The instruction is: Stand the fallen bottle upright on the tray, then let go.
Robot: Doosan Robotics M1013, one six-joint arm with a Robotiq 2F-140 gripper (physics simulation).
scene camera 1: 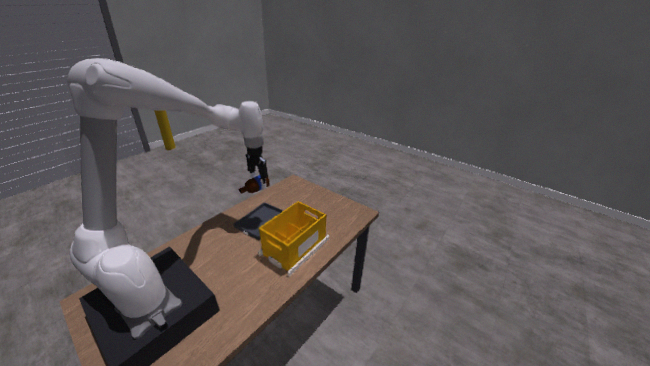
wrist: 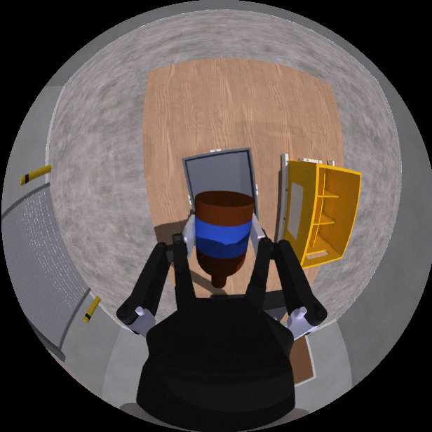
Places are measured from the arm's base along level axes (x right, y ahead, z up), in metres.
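Where they show: gripper, between the fingertips: (scene camera 1: 259, 185); arm's base, origin of its link: (scene camera 1: 149, 306).
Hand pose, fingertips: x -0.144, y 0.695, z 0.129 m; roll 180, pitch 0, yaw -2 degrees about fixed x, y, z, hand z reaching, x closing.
Note:
Things, the pixels of their centre, and the offset from my fingertips. "spot": a spot on its surface instead. Level surfaces: height alone.
- brown bottle with a blue band, middle of its body: (scene camera 1: 253, 185) dx -0.004, dy -0.034, dz +0.018 m
- dark grey tray, a spot on its surface: (scene camera 1: 243, 223) spot: dx -0.067, dy -0.095, dz -0.232 m
- yellow crate with dividers, middle of its body: (scene camera 1: 294, 234) dx +0.288, dy -0.051, dz -0.150 m
- wooden table, height of its surface: dz -0.237 m
A brown bottle with a blue band (scene camera 1: 252, 185) (wrist: 223, 239) is held in the air, lying roughly level, its neck toward the robot's base side. My gripper (scene camera 1: 260, 181) (wrist: 222, 222) is shut on the bottle at the blue band, one finger pad on each side, and points down. The dark grey tray (scene camera 1: 243, 223) (wrist: 218, 172) lies on the table well below the bottle. In the wrist view the bottle and fingers hide the tray's near part.
A yellow crate with dividers (scene camera 1: 274, 245) (wrist: 302, 215) stands beside the tray, on white strips. The wooden table (scene camera 1: 220, 280) (wrist: 240, 100) bears both. The robot's black base block (scene camera 1: 192, 295) sits at the table's other end.

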